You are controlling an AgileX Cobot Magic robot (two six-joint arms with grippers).
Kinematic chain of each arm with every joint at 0, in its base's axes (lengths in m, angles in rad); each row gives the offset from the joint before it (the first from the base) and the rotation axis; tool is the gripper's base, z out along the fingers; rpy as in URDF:
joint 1: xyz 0 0 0.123 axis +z
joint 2: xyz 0 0 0 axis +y
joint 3: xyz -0.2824 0 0.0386 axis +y
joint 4: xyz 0.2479 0 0.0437 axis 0.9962 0 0.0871
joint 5: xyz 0 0 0 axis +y
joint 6: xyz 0.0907 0 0.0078 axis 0.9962 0 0.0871
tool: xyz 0 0 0 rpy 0 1.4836 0
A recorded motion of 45 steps. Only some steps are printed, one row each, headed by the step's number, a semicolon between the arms.
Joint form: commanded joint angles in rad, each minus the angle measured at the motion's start. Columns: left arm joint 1, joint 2, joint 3, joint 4, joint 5, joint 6; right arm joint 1, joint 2, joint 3, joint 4, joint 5, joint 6.
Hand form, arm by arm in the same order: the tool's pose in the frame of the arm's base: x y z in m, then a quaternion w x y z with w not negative. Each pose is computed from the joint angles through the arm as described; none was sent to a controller.
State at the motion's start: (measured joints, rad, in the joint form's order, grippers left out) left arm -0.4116 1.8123 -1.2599 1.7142 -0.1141 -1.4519; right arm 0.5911 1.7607 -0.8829 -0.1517 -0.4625 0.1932
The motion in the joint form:
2: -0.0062 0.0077 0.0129 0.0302 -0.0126 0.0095; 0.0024 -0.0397 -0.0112 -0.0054 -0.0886 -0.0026
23: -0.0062 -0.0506 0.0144 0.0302 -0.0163 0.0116; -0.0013 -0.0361 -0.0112 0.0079 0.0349 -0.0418
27: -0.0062 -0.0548 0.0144 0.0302 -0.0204 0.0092; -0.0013 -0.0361 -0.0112 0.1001 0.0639 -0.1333
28: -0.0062 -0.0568 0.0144 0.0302 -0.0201 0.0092; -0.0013 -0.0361 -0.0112 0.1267 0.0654 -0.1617
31: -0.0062 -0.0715 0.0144 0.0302 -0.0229 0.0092; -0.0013 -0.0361 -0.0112 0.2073 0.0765 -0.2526
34: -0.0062 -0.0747 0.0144 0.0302 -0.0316 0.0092; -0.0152 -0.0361 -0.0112 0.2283 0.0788 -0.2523
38: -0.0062 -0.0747 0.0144 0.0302 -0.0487 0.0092; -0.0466 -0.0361 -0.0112 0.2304 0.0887 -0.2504
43: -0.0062 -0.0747 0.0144 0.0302 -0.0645 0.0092; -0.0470 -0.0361 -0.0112 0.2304 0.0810 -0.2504
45: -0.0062 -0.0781 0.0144 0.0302 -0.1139 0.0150; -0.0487 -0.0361 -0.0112 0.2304 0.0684 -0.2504
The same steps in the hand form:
2: 0.3775 -0.1798 0.2456 0.50194 0.33313 0.79389 -0.08259; 0.3021 0.2128 0.2260 0.59139 -0.22983 0.73709 0.23266
23: 0.3700 -0.1769 0.2692 0.52585 0.33112 0.77897 -0.08401; 0.3021 0.2087 0.2139 0.55105 -0.24429 0.77275 0.19881
27: 0.3692 -0.1769 0.2709 0.52705 0.33095 0.77797 -0.08634; 0.3036 0.2053 0.2117 0.54684 -0.23843 0.78250 0.17837
28: 0.3689 -0.1768 0.2717 0.52793 0.33073 0.77748 -0.08623; 0.3041 0.2046 0.2116 0.54801 -0.23720 0.78323 0.17313
31: 0.3668 -0.1761 0.2777 0.53381 0.33046 0.77343 -0.08746; 0.3053 0.2020 0.2106 0.54846 -0.23620 0.78696 0.15527
34: 0.3658 -0.1765 0.2789 0.53415 0.33249 0.77191 -0.09099; 0.3084 0.1971 0.2104 0.54780 -0.22100 0.79216 0.15350
38: 0.3649 -0.1778 0.2787 0.53215 0.33691 0.77053 -0.09790; 0.3141 0.1872 0.2095 0.54592 -0.20767 0.79867 0.14483
43: 0.3641 -0.1789 0.2786 0.53028 0.34097 0.76920 -0.10427; 0.3144 0.1871 0.2102 0.54906 -0.20683 0.79663 0.14534
45: 0.3608 -0.1822 0.2796 0.52598 0.35557 0.76281 -0.12261; 0.3151 0.1867 0.2113 0.55426 -0.20504 0.79339 0.14588

